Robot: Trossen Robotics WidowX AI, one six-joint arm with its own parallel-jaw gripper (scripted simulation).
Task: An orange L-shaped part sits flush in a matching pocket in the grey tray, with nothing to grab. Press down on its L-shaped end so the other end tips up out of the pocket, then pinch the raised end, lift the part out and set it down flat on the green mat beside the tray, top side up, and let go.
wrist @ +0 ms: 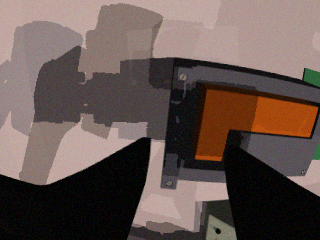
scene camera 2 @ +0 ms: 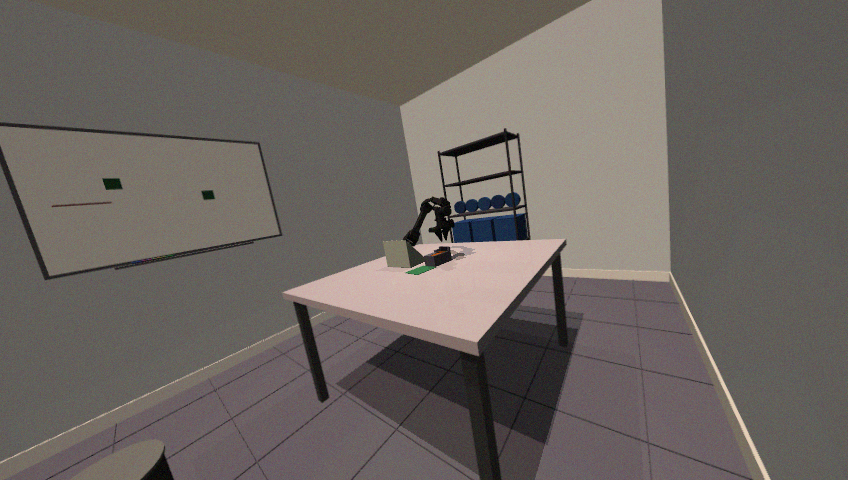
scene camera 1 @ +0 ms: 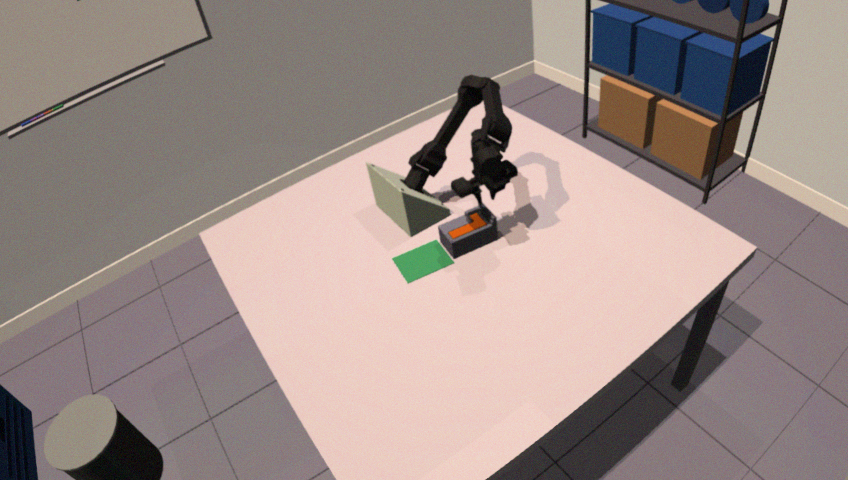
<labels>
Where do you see a green mat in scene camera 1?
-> At 426, 259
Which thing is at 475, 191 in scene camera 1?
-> My gripper.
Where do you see an orange L-shaped part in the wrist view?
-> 221, 108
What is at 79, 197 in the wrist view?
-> My gripper.
</labels>
